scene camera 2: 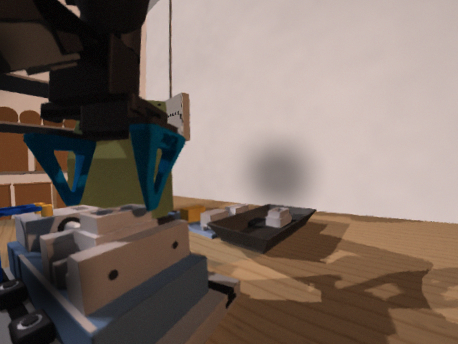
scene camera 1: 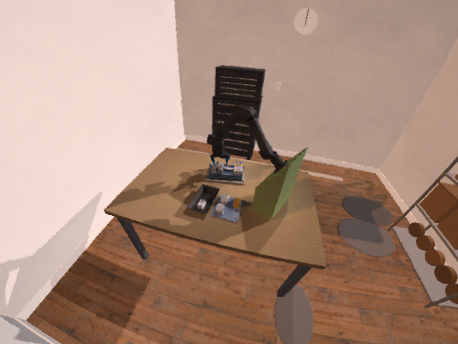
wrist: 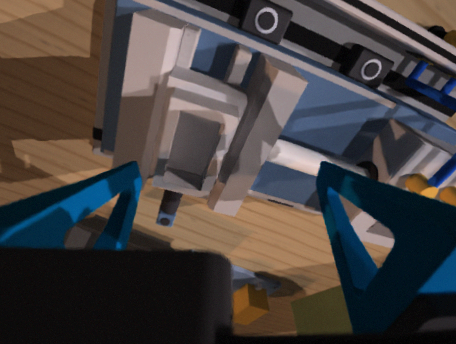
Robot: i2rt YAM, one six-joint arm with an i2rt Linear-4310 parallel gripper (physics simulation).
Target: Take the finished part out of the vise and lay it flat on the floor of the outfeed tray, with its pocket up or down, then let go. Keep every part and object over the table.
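My gripper (scene camera 2: 109, 207) is there for me to see, and I also see the gripper (wrist: 228, 171) along with an orange block (wrist: 249, 304).
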